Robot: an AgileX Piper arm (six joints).
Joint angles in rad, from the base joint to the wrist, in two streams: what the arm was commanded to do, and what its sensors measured. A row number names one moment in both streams.
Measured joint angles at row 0:
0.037, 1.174, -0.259, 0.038, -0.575, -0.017
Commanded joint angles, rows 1 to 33:
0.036, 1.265, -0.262, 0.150, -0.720, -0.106
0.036, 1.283, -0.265, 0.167, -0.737, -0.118
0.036, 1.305, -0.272, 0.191, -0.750, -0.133
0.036, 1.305, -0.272, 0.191, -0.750, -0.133
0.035, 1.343, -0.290, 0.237, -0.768, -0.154
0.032, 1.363, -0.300, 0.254, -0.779, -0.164
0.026, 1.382, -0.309, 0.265, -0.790, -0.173
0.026, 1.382, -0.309, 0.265, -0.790, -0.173
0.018, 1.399, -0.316, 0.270, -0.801, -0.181
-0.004, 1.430, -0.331, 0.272, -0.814, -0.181
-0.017, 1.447, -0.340, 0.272, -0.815, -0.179
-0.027, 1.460, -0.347, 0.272, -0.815, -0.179
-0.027, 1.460, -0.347, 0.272, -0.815, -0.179
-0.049, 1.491, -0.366, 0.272, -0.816, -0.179
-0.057, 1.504, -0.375, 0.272, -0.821, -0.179
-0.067, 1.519, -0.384, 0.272, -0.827, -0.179
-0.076, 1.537, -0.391, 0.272, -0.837, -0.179
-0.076, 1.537, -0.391, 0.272, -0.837, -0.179
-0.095, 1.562, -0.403, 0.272, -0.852, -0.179
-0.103, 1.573, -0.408, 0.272, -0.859, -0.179
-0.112, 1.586, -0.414, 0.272, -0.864, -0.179
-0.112, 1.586, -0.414, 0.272, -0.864, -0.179
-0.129, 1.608, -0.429, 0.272, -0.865, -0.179
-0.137, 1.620, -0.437, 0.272, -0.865, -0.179
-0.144, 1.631, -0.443, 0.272, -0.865, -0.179
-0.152, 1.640, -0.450, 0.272, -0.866, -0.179
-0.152, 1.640, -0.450, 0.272, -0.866, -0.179
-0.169, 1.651, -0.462, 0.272, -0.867, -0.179
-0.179, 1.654, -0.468, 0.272, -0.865, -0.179
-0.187, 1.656, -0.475, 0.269, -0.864, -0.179
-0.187, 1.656, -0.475, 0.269, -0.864, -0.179
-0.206, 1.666, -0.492, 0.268, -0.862, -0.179
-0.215, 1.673, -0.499, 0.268, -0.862, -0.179
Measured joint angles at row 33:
-0.185, 1.662, -0.472, 0.247, -0.843, -0.174
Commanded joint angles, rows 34 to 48:
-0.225, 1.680, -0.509, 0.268, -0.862, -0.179
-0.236, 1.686, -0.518, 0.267, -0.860, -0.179
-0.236, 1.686, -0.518, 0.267, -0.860, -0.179
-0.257, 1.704, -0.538, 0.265, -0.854, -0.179
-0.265, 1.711, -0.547, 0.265, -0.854, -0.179
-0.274, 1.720, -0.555, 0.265, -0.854, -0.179
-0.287, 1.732, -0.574, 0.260, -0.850, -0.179
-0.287, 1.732, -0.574, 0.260, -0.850, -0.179
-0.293, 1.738, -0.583, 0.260, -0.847, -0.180
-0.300, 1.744, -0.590, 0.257, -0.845, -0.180
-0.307, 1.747, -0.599, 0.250, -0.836, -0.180
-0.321, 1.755, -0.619, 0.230, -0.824, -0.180
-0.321, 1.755, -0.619, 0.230, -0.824, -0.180
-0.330, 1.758, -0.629, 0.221, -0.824, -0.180
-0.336, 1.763, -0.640, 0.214, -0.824, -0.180
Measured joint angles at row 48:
-0.315, 1.756, -0.608, 0.242, -0.828, -0.174
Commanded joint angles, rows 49 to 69:
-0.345, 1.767, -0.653, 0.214, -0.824, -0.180
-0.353, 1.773, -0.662, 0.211, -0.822, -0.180
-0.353, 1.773, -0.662, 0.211, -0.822, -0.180
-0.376, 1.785, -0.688, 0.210, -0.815, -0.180
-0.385, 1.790, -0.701, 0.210, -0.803, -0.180
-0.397, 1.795, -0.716, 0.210, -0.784, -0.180
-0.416, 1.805, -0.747, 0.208, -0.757, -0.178
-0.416, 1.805, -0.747, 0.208, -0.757, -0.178
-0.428, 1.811, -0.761, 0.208, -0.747, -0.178
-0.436, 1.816, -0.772, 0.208, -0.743, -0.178
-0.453, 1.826, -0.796, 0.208, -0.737, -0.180
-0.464, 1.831, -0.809, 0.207, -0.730, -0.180
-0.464, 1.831, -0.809, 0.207, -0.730, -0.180
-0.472, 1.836, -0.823, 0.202, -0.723, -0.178
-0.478, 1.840, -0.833, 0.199, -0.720, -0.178
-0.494, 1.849, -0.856, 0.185, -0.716, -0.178
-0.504, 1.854, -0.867, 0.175, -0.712, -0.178
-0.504, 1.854, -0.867, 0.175, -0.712, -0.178
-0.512, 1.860, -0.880, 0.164, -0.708, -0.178
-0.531, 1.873, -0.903, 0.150, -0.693, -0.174
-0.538, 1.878, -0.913, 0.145, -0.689, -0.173
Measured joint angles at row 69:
-0.515, 1.866, -0.879, 0.177, -0.703, -0.175
